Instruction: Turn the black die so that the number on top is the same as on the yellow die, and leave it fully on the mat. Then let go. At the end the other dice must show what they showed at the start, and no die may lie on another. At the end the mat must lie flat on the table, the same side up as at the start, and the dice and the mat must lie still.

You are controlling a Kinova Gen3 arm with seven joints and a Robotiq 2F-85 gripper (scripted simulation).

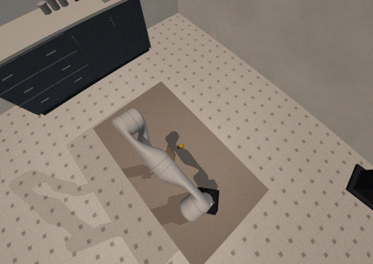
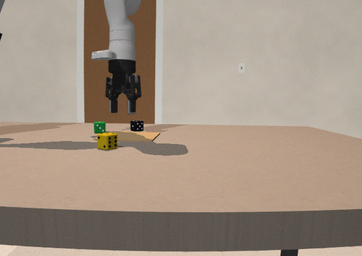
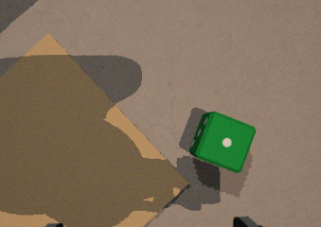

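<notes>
My hand is 50 mm to the right of the black die, 50 mm above it and 40 mm short of it. From my hand the other things lie so: green die: 70 mm behind, 50 mm below, 10 mm to the left; yellow die: 230 mm to the right, 50 mm below, 10 mm behind; mat: 70 mm to the right, 60 mm below, 20 mm ahead.
</notes>
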